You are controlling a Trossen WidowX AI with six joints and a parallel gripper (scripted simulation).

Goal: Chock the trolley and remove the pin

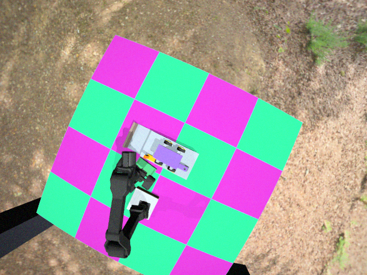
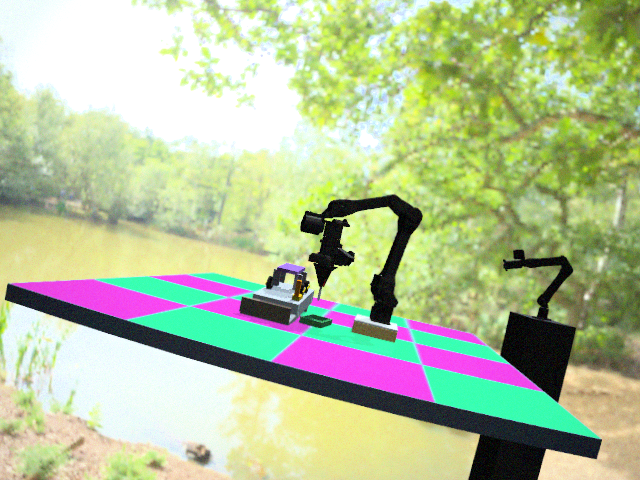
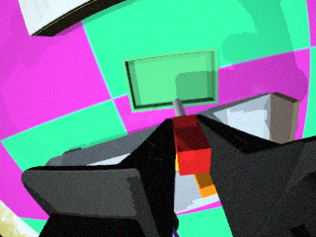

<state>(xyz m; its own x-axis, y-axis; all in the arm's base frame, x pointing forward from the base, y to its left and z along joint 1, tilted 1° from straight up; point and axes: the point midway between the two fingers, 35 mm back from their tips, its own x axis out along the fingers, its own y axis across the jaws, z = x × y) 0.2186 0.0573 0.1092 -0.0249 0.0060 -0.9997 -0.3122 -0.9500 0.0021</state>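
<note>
The green tray is 130 mm below my gripper tip and 10 mm behind it. Also, from my gripper tip: red-headed stop pin: right at my gripper tip; yellow chock: 70 mm ahead, 40 mm below, 30 mm to the right; purple-topped trolley: 120 mm to the right, 110 mm ahead, 10 mm below.
</note>
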